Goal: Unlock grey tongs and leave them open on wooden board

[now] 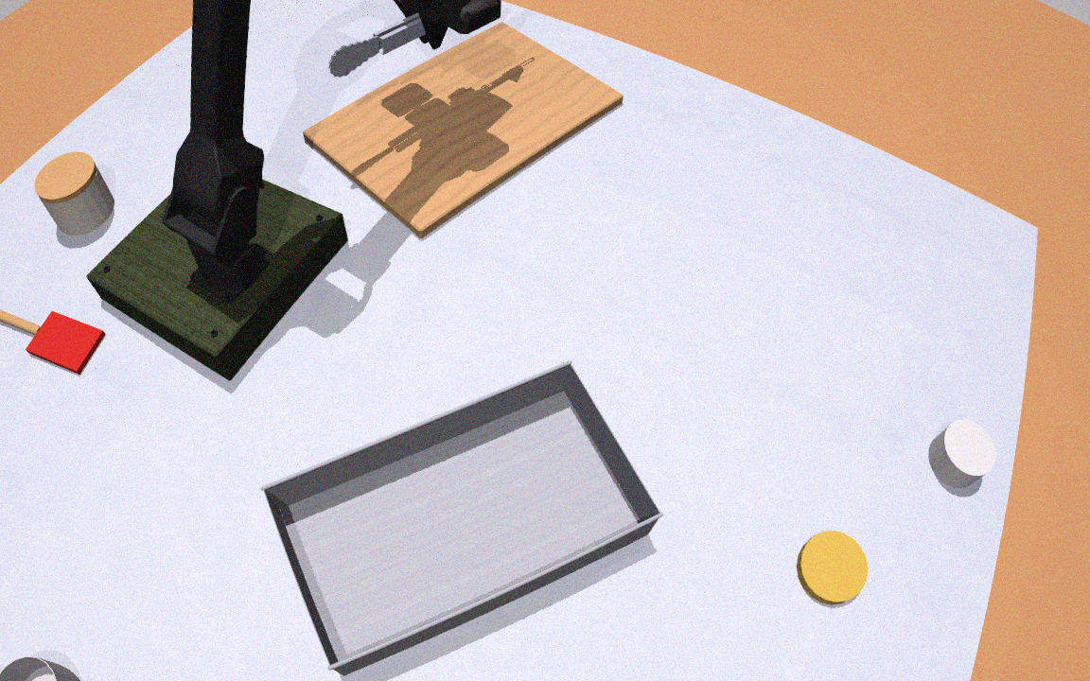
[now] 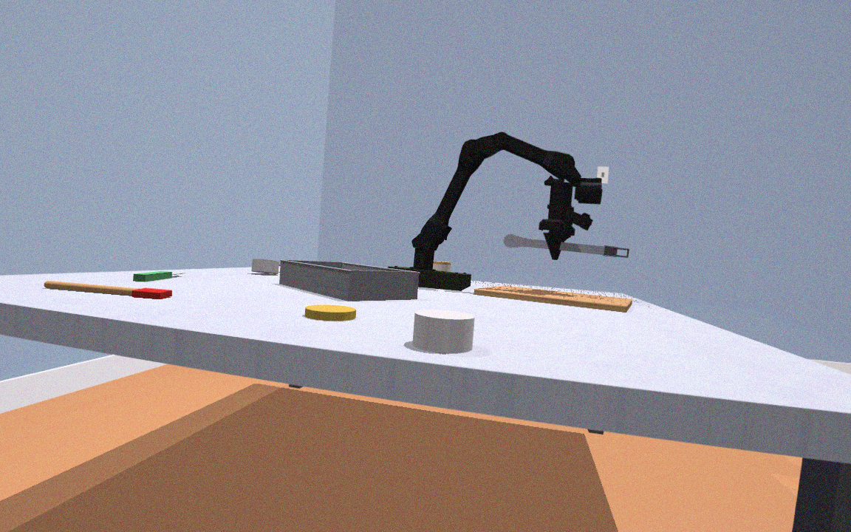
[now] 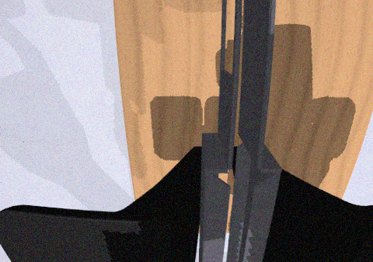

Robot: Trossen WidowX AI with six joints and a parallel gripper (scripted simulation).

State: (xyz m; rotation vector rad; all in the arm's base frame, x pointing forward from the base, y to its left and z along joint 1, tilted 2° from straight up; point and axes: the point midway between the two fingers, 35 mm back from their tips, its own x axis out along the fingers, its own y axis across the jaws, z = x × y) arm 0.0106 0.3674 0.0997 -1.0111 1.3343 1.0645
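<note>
The wooden board lies 100 mm below my gripper tip, 50 mm ahead of it and 10 mm to the left of it. Round my gripper tip: white cylinder: 760 mm ahead, 140 mm to the right, 90 mm below; then grey roasting tin: 450 mm to the right, 340 mm ahead, 80 mm below; then red spatula: 540 mm to the right, 220 mm behind, 100 mm below.
</note>
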